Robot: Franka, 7 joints.
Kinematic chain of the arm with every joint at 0, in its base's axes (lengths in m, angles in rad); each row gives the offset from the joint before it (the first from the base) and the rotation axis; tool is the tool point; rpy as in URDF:
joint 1: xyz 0 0 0.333 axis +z
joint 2: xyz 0 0 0 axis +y
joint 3: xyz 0 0 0.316 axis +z
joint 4: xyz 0.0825 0 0 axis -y
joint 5: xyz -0.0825 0 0.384 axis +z
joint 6: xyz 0 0 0 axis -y
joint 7: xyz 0.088 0 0 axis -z
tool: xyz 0 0 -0.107 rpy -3.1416 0 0
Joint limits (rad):
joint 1: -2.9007..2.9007
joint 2: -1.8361..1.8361
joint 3: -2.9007..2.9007
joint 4: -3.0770..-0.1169
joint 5: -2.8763..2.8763
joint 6: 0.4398..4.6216
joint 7: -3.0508..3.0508
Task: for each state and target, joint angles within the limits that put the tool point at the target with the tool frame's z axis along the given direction. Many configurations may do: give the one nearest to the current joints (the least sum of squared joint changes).
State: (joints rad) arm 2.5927 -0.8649 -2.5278 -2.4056 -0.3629 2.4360 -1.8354
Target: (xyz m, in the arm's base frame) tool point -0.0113 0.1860 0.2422 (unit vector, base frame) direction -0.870 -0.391 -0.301
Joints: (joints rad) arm 2.1200 -1.6090 -1.9151 -3.0770 -0.6532 1.6288 -1.8354
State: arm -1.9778 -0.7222 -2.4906 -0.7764 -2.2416 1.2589 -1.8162
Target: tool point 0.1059 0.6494 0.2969 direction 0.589 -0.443 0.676
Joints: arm -1.7878 -0.9869 -2.7851 -1.3983 -2.2043 0.4807 -1.8162
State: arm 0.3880 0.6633 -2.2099 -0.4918 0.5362 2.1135 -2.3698
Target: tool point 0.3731 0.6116 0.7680 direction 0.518 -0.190 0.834
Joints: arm 1.1029 1.1317 -2.6445 -0.1178 0.1579 2.1124 -2.3698
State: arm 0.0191 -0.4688 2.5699 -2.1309 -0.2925 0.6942 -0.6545
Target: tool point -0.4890 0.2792 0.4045 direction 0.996 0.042 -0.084
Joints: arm 0.0803 -0.6449 2.5437 -1.4300 -0.5981 0.7605 -0.6545
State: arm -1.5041 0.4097 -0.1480 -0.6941 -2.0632 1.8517 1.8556
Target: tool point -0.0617 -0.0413 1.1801 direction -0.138 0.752 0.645
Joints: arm -1.7477 -0.0437 -0.2912 -0.2714 -2.5917 2.0886 1.8556
